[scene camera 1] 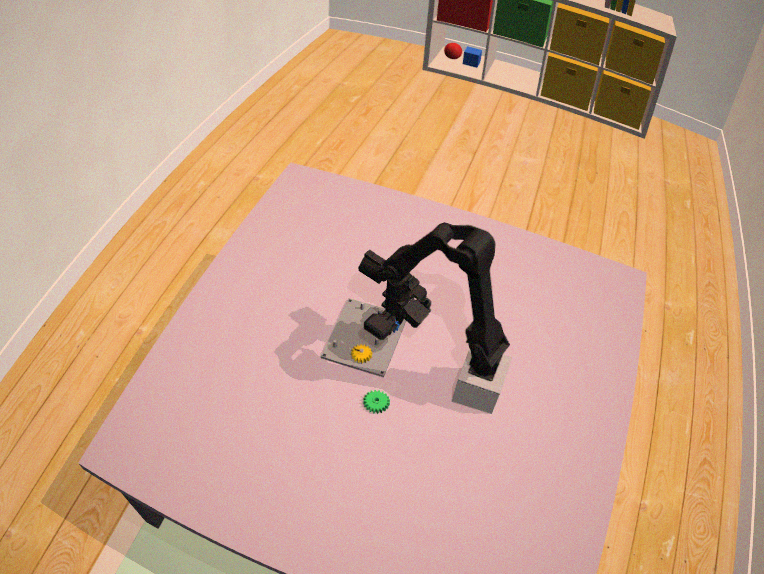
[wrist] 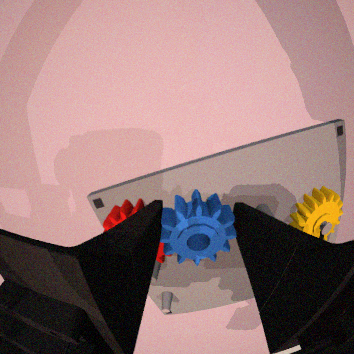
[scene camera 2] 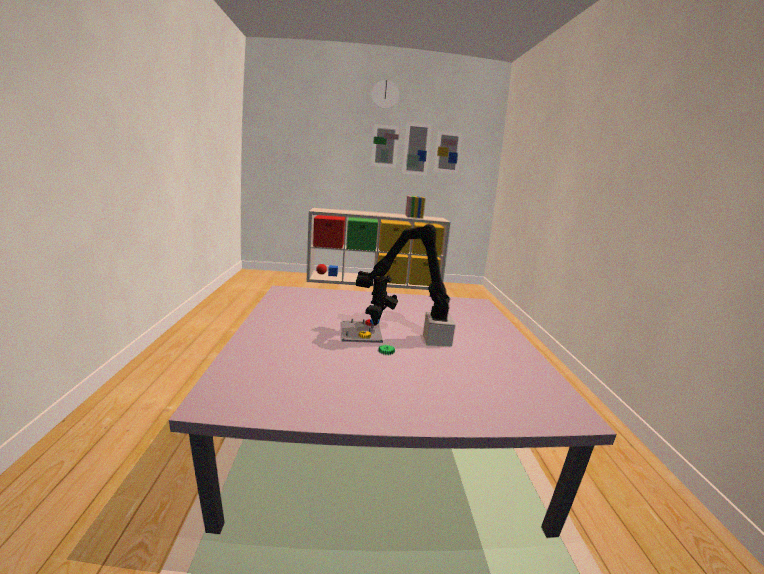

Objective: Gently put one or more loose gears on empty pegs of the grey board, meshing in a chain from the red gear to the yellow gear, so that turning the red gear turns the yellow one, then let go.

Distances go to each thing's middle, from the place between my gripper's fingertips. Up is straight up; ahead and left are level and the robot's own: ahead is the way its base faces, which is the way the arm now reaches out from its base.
The blue gear (wrist: pixel 196 229) lies 1 cm ahead of my hand and 1 cm above it. Round my hand: yellow gear (wrist: pixel 323 204): 10 cm to the left, 5 cm ahead, 2 cm below; then grey board (scene camera 1: pixel 349 331): 6 cm ahead, 3 cm to the left, 3 cm below.
